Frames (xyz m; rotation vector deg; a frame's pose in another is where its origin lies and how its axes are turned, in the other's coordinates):
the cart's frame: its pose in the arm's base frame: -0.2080 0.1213 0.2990 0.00 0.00 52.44
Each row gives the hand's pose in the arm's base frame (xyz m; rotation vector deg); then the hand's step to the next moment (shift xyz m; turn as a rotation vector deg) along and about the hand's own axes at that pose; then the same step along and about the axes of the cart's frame.
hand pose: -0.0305 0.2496 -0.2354 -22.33 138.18 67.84
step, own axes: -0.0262 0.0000 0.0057 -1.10 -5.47 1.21
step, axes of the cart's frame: 0.0197 -0.0154 0.0097 0.41 -4.20 -3.85
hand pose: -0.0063 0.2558 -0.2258 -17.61 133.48 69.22
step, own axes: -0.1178 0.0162 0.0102 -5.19 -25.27 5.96
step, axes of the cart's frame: 0.0707 -0.0680 0.0679 2.28 -19.37 -17.91
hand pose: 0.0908 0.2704 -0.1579 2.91 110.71 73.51
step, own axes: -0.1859 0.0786 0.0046 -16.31 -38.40 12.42
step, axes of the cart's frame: 0.0297 -0.1032 0.1709 7.36 -36.34 -22.81
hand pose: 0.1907 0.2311 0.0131 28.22 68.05 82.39
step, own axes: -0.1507 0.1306 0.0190 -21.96 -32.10 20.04
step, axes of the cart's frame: -0.0912 -0.0600 0.1679 9.30 -40.87 -12.54
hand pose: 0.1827 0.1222 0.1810 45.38 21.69 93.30
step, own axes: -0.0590 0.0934 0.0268 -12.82 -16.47 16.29
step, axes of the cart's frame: -0.0944 -0.0120 0.0622 5.24 -25.82 -2.59
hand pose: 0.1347 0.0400 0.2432 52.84 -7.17 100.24
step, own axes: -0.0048 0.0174 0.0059 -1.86 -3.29 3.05
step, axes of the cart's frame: -0.0176 0.0007 0.0071 1.45 -4.63 -0.22
